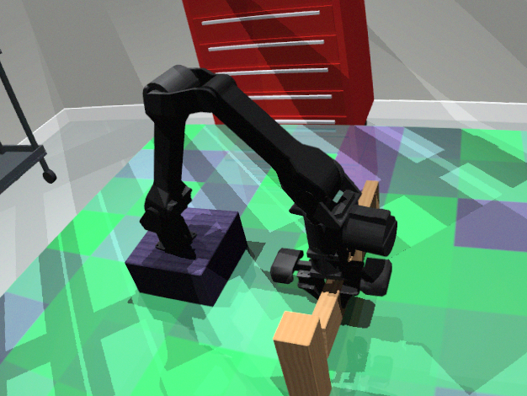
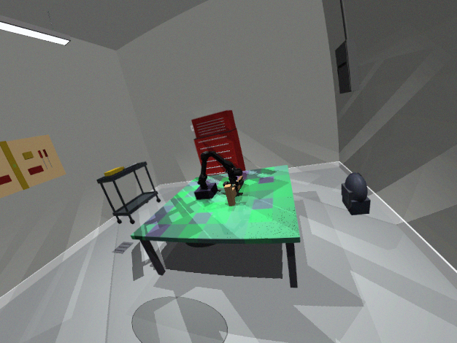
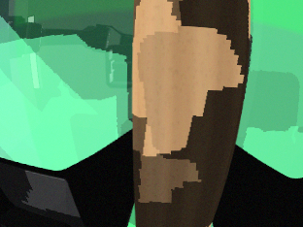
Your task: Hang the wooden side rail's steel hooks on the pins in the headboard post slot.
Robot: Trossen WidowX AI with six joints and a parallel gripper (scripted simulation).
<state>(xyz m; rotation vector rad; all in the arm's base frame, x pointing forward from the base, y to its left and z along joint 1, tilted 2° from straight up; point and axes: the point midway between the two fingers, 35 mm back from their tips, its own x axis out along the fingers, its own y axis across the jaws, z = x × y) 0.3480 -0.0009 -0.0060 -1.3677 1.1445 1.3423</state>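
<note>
Now: gripper tip 15 cm to the left of the wooden headboard post, 4 cm below it and 3 cm short of it.
</note>
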